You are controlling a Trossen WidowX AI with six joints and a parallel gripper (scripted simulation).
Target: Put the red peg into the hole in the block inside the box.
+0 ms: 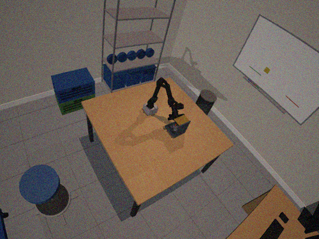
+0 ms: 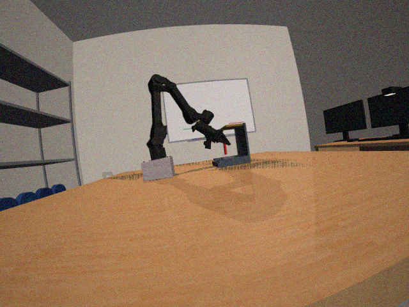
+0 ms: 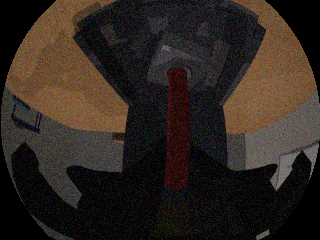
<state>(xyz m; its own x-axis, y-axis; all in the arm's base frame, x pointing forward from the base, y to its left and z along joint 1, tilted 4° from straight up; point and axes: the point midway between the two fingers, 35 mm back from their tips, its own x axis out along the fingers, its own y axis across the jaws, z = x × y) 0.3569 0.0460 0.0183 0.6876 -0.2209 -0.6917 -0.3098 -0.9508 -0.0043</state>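
My gripper tip is now 70 mm short of the box back wall and 10 mm to the left of it. Round my gripper tip: yellow roof (90 mm above, 20 mm ahead); red peg (30 mm behind, 10 mm to the left, 10 mm below).
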